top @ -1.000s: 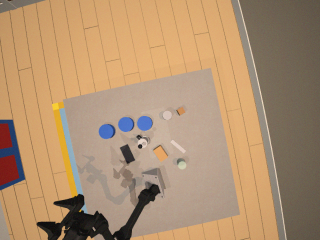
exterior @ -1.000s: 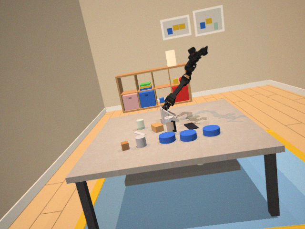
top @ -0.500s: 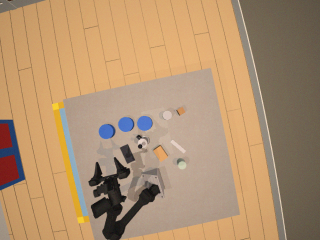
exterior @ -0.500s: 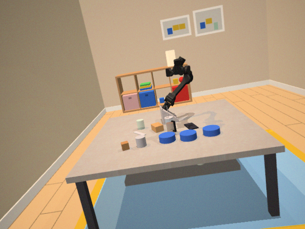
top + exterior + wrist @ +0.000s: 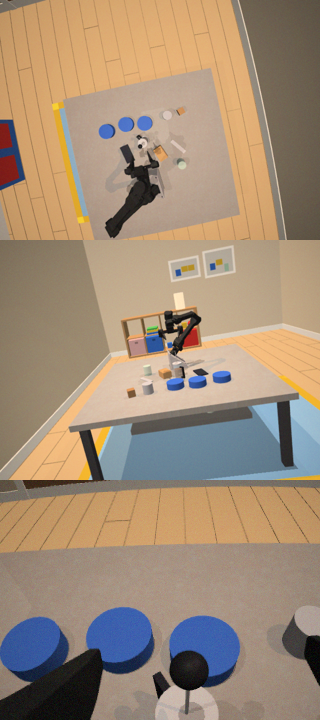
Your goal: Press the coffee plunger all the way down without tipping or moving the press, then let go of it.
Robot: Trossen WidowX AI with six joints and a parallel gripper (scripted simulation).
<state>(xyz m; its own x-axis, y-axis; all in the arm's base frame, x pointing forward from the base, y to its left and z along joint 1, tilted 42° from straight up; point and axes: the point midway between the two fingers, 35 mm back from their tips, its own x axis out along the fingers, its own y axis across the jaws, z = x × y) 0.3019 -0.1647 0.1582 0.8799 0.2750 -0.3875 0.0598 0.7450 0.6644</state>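
Now: the coffee press 4 cm ahead of my gripper tip, 1 cm to the left of it and 19 cm below it. The rest, counted from my gripper tip: black flat pad (4 cm behind, 18 cm to the left, 31 cm below); brown box (11 cm behind, 9 cm to the right, 29 cm below); grey cylinder (16 cm ahead, 24 cm to the right, 28 cm below).
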